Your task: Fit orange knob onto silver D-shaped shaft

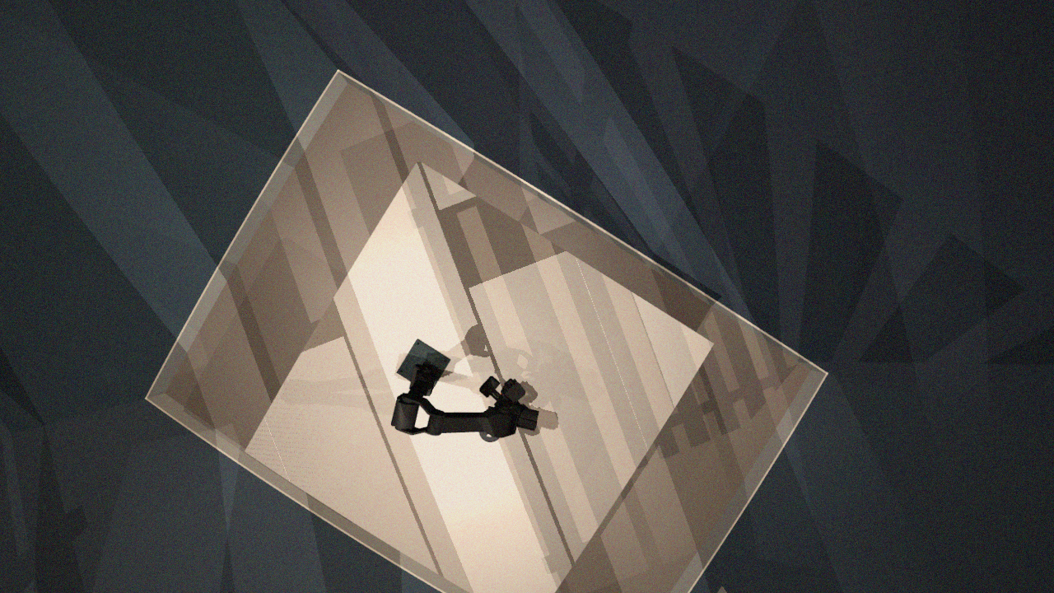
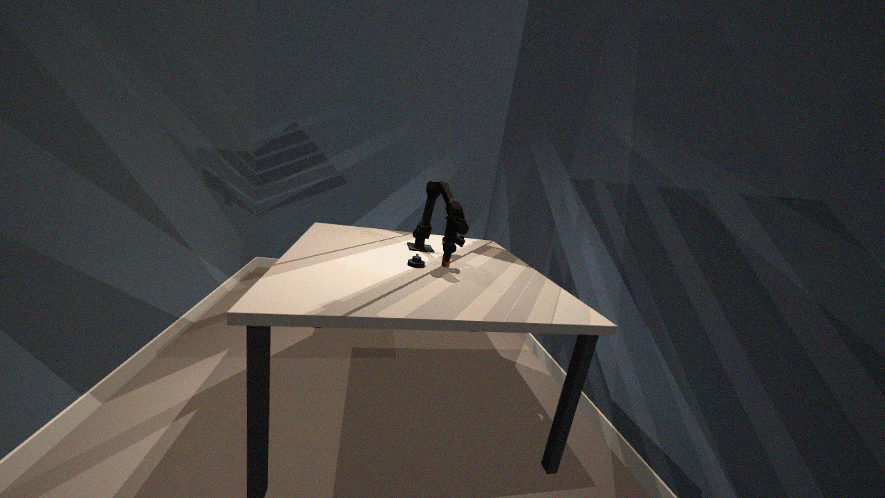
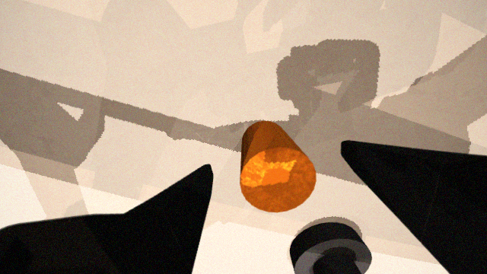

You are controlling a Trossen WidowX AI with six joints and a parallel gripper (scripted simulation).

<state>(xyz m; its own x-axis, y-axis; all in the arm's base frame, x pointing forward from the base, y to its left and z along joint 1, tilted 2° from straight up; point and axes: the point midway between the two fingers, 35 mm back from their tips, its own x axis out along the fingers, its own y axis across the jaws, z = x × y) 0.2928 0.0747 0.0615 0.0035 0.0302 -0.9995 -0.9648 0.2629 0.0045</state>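
The orange knob lies 1 cm above my gripper tip. Round my gripper tip: round pedestal (1 cm ahead, 16 cm to the right).
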